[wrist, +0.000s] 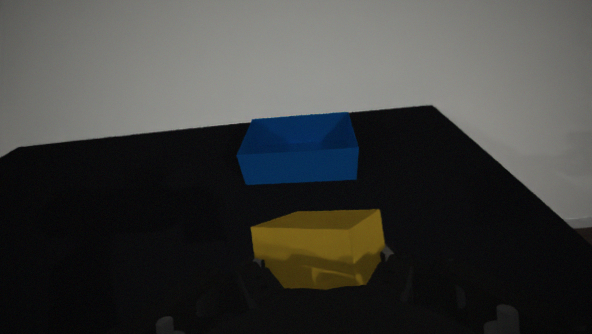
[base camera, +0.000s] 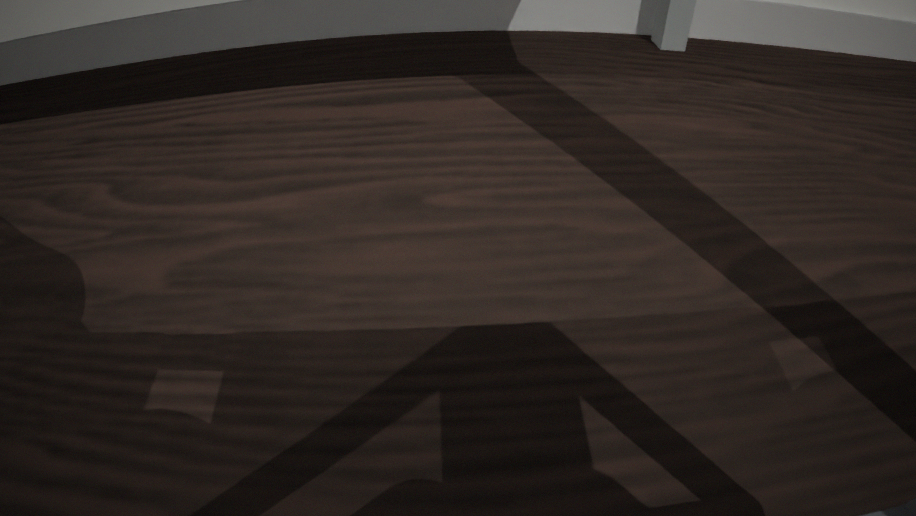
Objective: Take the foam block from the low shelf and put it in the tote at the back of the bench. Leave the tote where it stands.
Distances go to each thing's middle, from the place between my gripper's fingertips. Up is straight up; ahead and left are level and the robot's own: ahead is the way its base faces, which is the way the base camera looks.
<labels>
The yellow foam block (wrist: 322,250) is 30 mm behind my hand and 10 mm above it. The rest, counted from my hand: blue tote (wrist: 322,147): 480 mm ahead, 210 mm below, 30 mm to the left.
</labels>
